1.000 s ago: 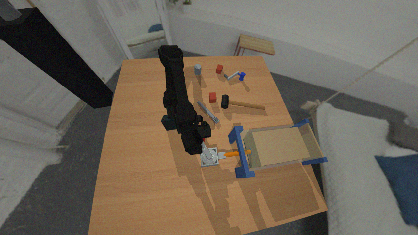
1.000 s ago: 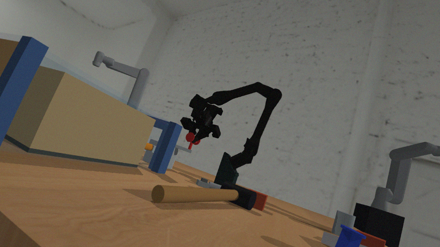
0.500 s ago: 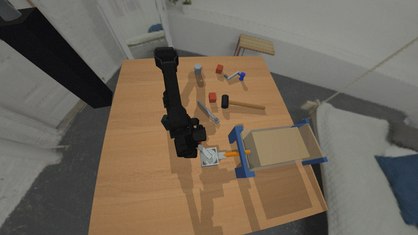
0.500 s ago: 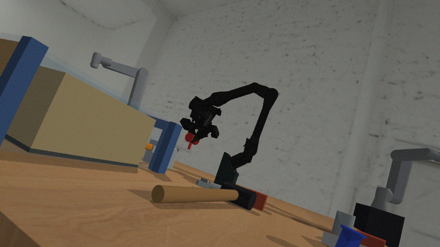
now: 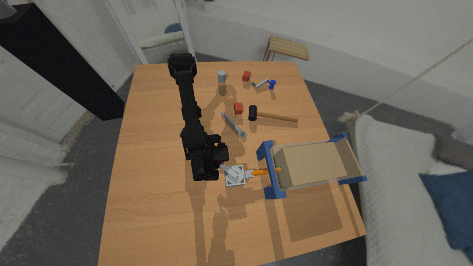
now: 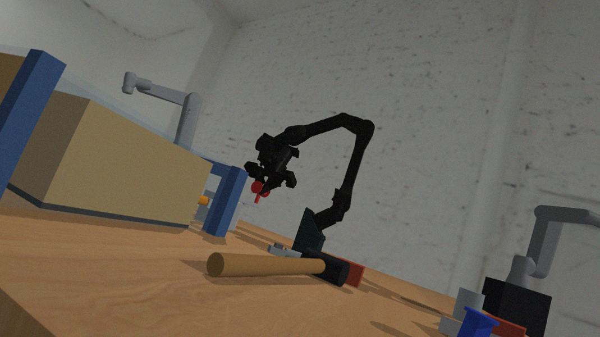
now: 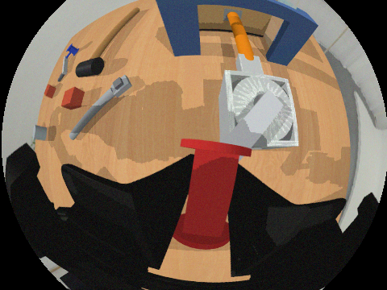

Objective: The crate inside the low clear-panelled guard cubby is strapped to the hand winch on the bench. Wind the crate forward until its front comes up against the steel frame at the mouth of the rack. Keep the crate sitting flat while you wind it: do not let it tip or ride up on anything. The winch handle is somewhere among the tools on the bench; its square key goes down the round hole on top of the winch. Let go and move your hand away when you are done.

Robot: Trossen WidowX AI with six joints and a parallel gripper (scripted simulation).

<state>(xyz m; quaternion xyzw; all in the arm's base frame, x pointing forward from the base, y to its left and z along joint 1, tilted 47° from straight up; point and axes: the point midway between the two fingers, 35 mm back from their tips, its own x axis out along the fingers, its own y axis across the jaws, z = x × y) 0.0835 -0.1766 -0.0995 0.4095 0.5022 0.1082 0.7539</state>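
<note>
Now: gripper tip 10 mm short of the red-knobbed winch handle, 20 mm to the left of it and 30 mm above it. The rest, counted from my gripper tip: winch 40 mm ahead, 80 mm to the right, 100 mm below; then red knob 20 mm behind; then blue steel frame 210 mm ahead, 90 mm to the right, 20 mm below.
</note>
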